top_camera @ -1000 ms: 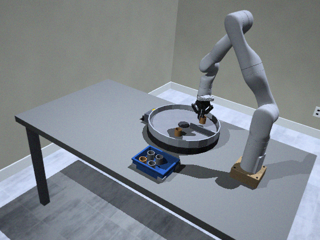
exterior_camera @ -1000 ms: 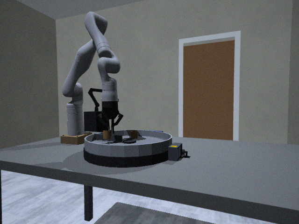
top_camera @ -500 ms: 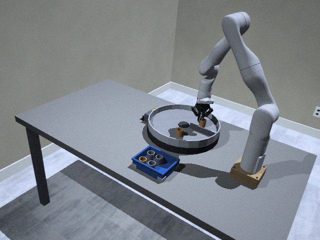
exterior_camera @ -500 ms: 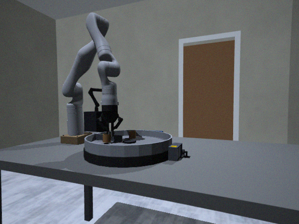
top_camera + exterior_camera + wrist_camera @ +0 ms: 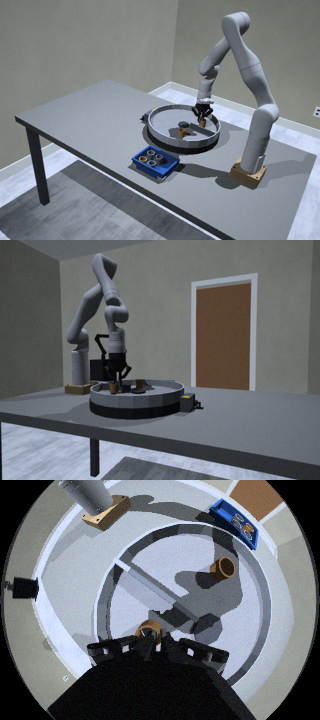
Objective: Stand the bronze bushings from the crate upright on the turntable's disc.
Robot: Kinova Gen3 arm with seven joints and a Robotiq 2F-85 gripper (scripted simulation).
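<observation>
My gripper is now 7 cm short of the turntable disc, 6 cm to the right of it and 4 cm above it.
</observation>
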